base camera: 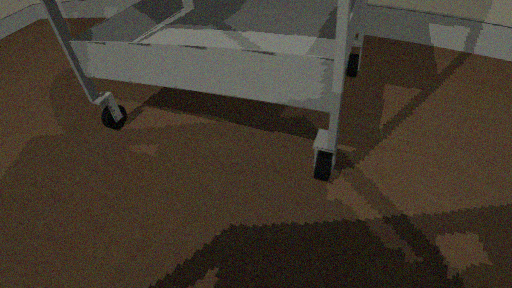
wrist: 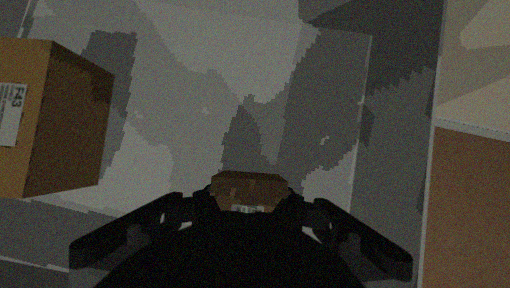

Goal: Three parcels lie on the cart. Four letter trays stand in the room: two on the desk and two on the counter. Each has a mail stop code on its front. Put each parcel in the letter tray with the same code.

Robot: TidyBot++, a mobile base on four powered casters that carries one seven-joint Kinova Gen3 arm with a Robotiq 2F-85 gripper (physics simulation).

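Frame: origin at the arm's base, x back, y right, z up, level; metres.
Where they show: gripper, fingertip midpoint: (wrist: 249,189).
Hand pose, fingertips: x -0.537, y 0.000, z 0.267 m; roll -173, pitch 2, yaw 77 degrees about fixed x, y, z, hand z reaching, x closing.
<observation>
Things, the pixels of their top centre, and the offset from my fingertips. "pt": a spot on its surface instead. Level surfaces: height alone.
- small brown parcel, middle of its top: (wrist: 244,240) dx +0.025, dy -0.006, dz +0.050 m
- larger brown parcel, middle of its top: (wrist: 5,113) dx -0.106, dy -0.177, dz +0.051 m
- cart's lower part, surface spot: (base camera: 210,70) pt dx +0.100, dy -0.084, dz -0.497 m
- brown floor, its level: dz -0.664 m
- raised cart rim, surface spot: (wrist: 426,200) pt dx +0.012, dy +0.115, dz +0.066 m
My gripper (wrist: 249,189) is shut on a small brown parcel (wrist: 250,186) at the bottom middle of the wrist view. The parcel's white label shows at its lower edge, partly hidden by the gripper, and its code cannot be read here. A larger brown parcel (wrist: 67,125) stands on the cart (wrist: 200,100) at the left of the wrist view, apart from the gripper; its label, cut by the frame edge, seems to read F43. The cart's lower part (base camera: 210,70) shows in the base camera view. The third parcel and the letter trays do not show.
The cart's legs and black caster wheels (base camera: 323,165) (base camera: 114,117) stand on the brown floor (base camera: 200,185) ahead of the base. A raised cart rim (wrist: 426,200) runs down the right of the wrist view, with floor (wrist: 470,210) and a pale wall (wrist: 480,75) beyond it.
</observation>
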